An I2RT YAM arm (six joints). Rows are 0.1 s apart.
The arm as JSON. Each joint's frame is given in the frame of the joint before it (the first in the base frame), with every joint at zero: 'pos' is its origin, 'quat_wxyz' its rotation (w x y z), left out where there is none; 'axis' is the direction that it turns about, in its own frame. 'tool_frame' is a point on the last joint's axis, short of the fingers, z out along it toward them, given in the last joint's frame.
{
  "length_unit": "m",
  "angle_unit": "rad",
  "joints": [
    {
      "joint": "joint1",
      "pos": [
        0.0,
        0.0,
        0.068
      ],
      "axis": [
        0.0,
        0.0,
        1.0
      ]
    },
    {
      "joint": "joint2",
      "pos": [
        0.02,
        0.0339,
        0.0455
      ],
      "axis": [
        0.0,
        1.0,
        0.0
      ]
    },
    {
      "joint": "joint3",
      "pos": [
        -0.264,
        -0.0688,
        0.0
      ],
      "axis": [
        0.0,
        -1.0,
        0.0
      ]
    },
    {
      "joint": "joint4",
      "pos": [
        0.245,
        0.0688,
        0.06
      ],
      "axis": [
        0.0,
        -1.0,
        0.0
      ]
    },
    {
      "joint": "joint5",
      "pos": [
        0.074,
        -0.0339,
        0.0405
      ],
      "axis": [
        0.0,
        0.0,
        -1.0
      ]
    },
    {
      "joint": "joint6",
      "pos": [
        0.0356,
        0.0,
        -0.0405
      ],
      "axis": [
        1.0,
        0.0,
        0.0
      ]
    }
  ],
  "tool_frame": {
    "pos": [
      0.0,
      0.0,
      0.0
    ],
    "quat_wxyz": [
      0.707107,
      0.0,
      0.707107,
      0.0
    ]
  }
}
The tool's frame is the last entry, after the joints.
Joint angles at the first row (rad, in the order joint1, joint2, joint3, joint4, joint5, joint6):
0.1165, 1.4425, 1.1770, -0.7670, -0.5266, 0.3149
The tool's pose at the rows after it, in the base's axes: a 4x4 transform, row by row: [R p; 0 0 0 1], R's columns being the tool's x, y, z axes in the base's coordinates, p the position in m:
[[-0.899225 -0.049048 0.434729 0.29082], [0.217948 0.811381 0.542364 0.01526], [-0.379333 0.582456 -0.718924 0.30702], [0 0 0 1]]
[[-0.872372 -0.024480 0.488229 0.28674], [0.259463 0.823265 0.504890 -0.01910], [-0.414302 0.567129 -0.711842 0.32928], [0 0 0 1]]
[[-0.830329 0.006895 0.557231 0.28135], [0.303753 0.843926 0.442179 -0.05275], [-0.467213 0.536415 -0.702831 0.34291], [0 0 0 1]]
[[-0.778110 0.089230 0.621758 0.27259], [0.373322 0.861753 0.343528 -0.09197], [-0.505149 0.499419 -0.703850 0.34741], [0 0 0 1]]
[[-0.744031 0.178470 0.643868 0.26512], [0.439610 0.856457 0.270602 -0.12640], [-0.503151 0.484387 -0.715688 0.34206], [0 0 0 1]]
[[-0.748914 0.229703 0.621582 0.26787], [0.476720 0.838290 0.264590 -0.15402], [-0.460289 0.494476 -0.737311 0.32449], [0 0 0 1]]
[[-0.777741 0.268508 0.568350 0.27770], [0.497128 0.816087 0.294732 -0.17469], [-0.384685 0.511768 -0.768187 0.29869], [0 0 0 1]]
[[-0.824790 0.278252 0.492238 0.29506], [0.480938 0.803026 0.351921 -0.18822], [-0.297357 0.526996 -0.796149 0.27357], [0 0 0 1]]
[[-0.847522 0.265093 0.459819 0.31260], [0.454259 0.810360 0.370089 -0.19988], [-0.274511 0.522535 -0.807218 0.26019], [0 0 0 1]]
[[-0.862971 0.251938 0.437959 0.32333], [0.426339 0.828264 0.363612 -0.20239], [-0.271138 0.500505 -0.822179 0.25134], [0 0 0 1]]
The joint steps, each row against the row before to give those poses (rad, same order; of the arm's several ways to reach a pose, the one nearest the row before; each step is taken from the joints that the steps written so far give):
-0.1312, 0.0000, 0.1084, -0.1110, -0.0542, -0.0675
-0.1221, -0.0003, 0.0889, -0.0973, -0.0218, -0.0790
-0.1194, -0.0008, 0.0503, -0.0327, -0.0026, -0.0667
-0.1381, 0.0035, 0.0191, -0.0008, 0.0156, -0.0466
-0.1175, 0.0255, 0.0057, -0.0011, 0.0058, -0.0324
-0.0751, 0.0728, 0.0107, -0.0115, -0.0161, -0.0443
-0.0366, 0.1015, 0.0179, -0.0225, -0.0080, -0.0400
-0.0027, 0.1278, 0.0611, -0.0561, -0.0030, -0.0531
0.0027, 0.1004, 0.0778, -0.0225, 0.0057, -0.0392
0.0130, 0.0465, 0.0297, 0.0054, 0.0240, -0.0210

